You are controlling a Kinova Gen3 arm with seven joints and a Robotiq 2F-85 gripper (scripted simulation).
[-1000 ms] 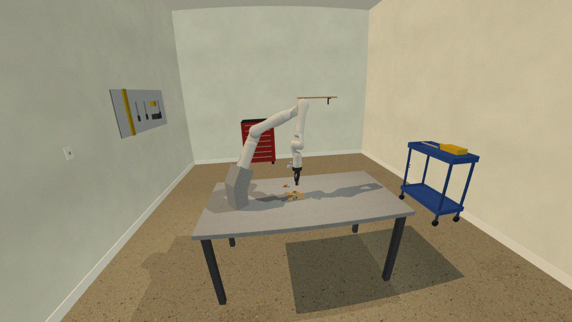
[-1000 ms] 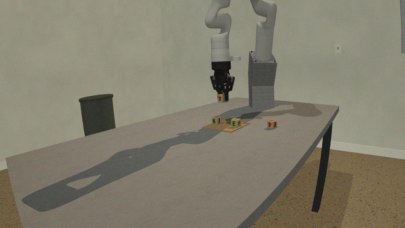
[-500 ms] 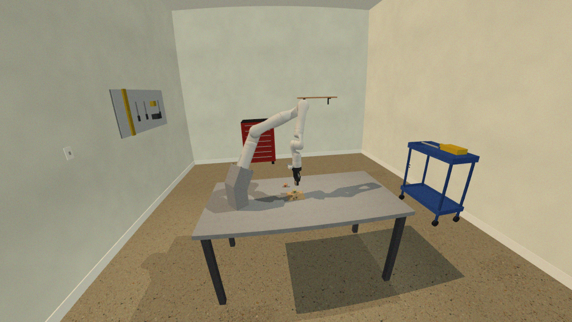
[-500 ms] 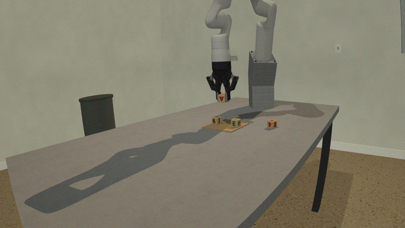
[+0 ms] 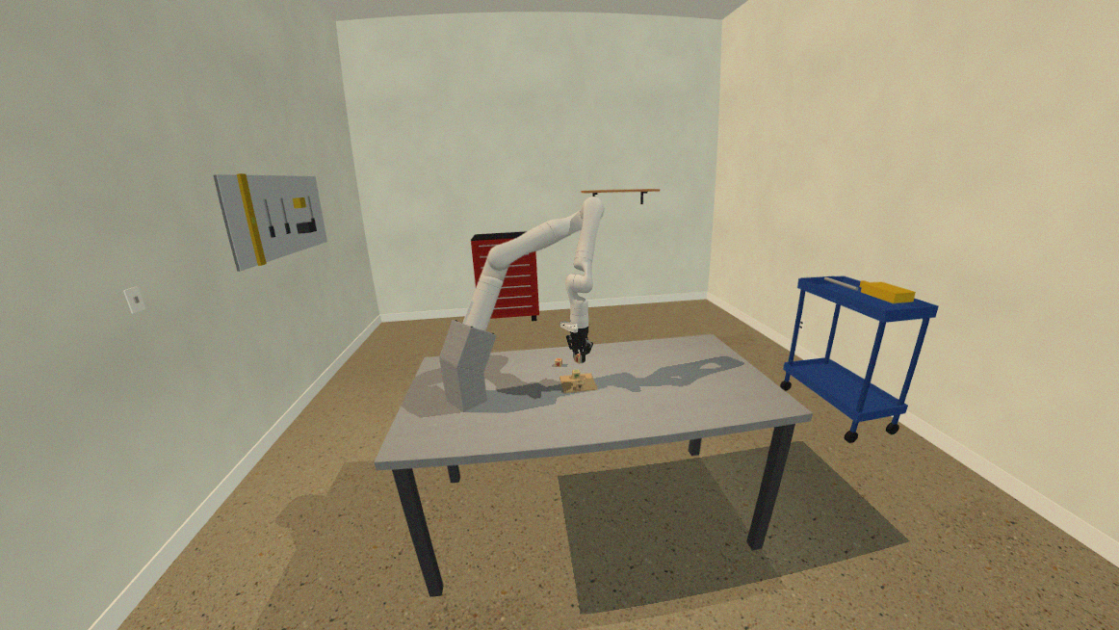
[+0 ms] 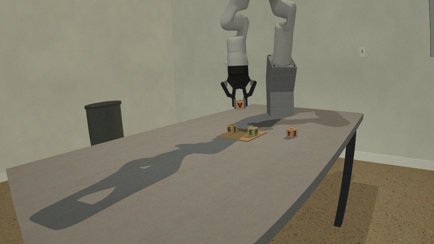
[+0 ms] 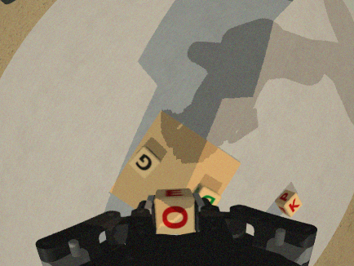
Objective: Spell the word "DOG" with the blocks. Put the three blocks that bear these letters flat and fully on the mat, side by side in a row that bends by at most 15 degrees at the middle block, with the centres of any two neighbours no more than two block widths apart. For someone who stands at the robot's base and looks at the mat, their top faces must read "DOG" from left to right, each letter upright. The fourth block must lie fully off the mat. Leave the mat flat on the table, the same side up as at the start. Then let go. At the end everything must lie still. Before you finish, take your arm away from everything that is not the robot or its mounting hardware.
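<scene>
Now: the tan mat 1 cm behind my hand and 12 cm below it. Round my hand: O block right at my hand; then G block 5 cm to the right, 10 cm below; then D block 1 cm behind, 5 cm to the left, 10 cm below.
</scene>
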